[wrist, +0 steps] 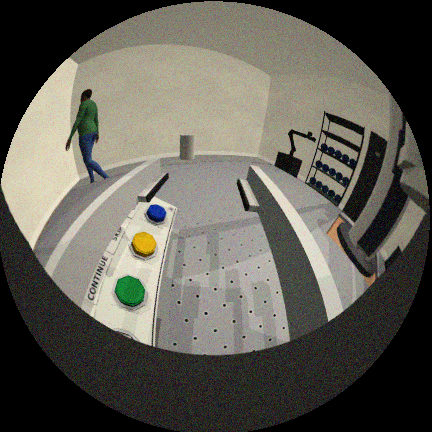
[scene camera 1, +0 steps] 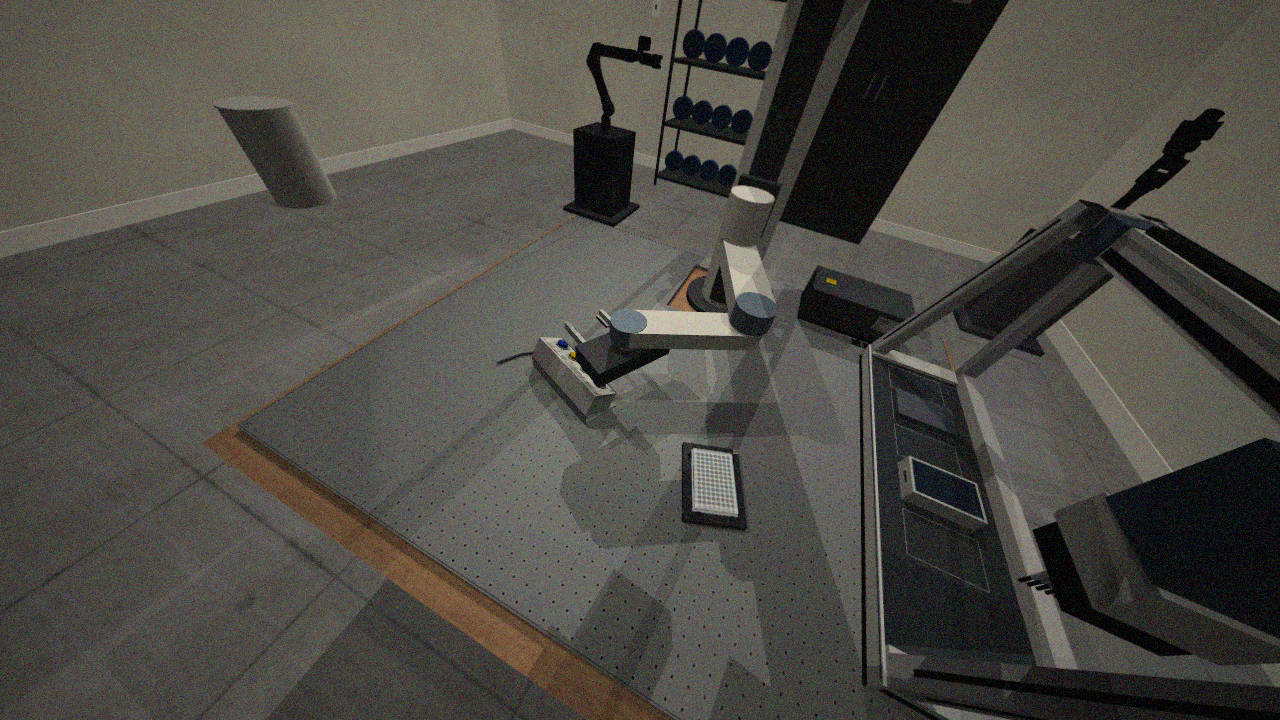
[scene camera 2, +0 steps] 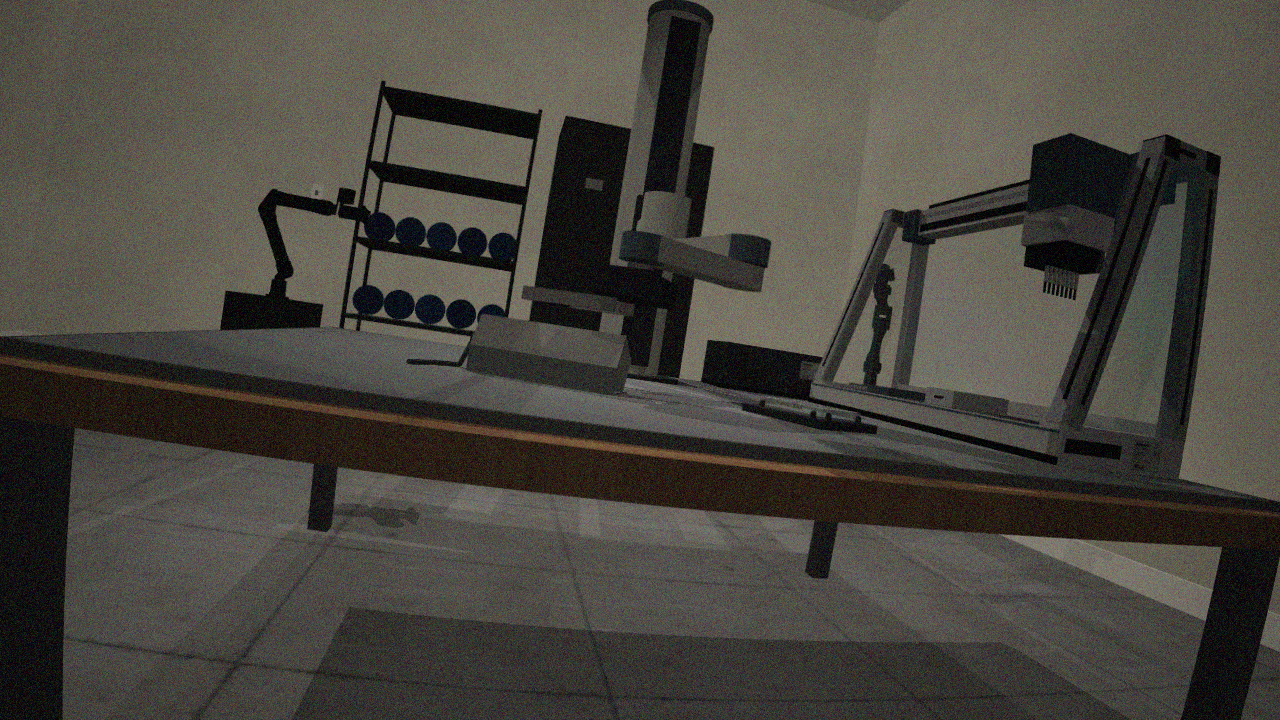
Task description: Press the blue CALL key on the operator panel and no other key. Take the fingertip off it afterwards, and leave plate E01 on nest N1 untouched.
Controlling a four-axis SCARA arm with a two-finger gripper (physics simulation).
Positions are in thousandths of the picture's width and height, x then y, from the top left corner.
well plate: scene camera 1 557, 672; scene camera 2 628, 567; not seen in the wrist view (out of frame)
